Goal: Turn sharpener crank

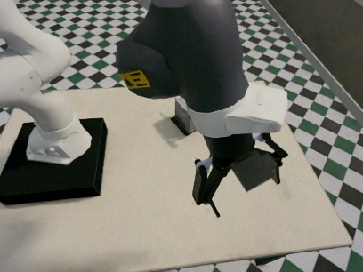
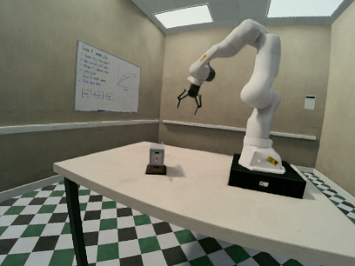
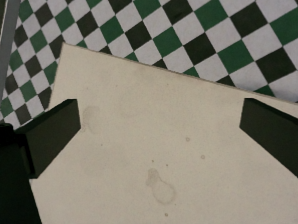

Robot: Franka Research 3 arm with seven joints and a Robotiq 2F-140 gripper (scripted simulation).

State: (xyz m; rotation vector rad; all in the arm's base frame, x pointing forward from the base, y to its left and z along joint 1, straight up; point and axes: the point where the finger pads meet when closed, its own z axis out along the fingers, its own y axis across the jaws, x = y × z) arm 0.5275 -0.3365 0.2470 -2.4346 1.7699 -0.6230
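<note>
Right now my hand is 39 cm to the right of the black knob, 21 cm above it and 3 cm past it.
</note>
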